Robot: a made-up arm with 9 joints.
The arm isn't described. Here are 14 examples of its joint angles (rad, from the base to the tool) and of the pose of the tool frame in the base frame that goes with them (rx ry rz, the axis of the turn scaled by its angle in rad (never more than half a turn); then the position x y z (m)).
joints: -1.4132 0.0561 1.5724 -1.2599 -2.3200 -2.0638 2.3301 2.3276 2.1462
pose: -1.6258 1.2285 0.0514 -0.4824 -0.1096 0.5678
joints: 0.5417 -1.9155 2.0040 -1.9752 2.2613 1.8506 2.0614 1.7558 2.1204
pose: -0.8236 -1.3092 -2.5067 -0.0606 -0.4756 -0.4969
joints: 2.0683 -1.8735 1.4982 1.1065 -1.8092 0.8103 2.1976 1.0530 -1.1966
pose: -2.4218 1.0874 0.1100 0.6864 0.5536 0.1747
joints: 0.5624 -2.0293 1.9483 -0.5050 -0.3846 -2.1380 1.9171 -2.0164 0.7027
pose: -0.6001 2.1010 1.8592 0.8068 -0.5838 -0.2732
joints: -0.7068 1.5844 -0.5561 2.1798 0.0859 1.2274 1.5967 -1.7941 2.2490
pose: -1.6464 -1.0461 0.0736 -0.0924 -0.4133 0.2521
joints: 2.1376 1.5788 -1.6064 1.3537 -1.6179 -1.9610 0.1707 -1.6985 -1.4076
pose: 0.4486 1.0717 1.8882 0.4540 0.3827 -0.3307
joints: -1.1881 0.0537 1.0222 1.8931 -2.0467 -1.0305 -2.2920 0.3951 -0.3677
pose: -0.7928 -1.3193 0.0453 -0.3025 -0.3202 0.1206
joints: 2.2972 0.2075 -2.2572 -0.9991 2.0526 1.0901 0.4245 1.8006 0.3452
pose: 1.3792 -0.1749 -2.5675 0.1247 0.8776 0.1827
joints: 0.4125 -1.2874 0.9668 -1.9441 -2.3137 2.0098 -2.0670 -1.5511 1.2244
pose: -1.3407 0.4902 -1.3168 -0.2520 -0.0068 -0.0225
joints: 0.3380 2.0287 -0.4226 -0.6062 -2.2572 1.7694 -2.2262 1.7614 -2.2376
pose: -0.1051 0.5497 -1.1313 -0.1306 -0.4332 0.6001
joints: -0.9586 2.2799 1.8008 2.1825 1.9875 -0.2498 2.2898 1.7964 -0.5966
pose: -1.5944 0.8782 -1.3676 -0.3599 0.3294 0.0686
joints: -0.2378 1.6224 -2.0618 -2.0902 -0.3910 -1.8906 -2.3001 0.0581 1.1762
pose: 0.3214 -1.9415 1.1793 0.4905 -0.3180 0.5190
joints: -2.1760 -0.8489 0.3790 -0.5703 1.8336 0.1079 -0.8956 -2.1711 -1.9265
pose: -0.1130 -1.5299 -2.0250 -0.1757 0.5079 -0.1136
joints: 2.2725 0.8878 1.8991 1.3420 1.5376 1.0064 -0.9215 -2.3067 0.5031
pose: -1.0510 0.7737 -0.6983 -0.0140 0.0076 0.2621
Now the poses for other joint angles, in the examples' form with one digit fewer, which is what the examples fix.
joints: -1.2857 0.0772 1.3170 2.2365 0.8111 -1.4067 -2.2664 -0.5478 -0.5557
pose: -0.699 0.640 2.949 -0.028 0.431 0.015
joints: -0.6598 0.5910 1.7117 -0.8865 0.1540 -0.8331 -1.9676 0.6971 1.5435
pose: 0.862 1.048 2.218 -0.130 0.015 0.154
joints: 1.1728 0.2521 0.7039 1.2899 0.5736 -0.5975 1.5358 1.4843 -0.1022
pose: 2.035 -0.994 1.819 0.157 0.161 -0.142
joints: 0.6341 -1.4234 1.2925 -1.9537 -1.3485 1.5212 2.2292 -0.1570 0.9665
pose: 0.950 -2.159 0.292 0.582 -0.329 -0.168
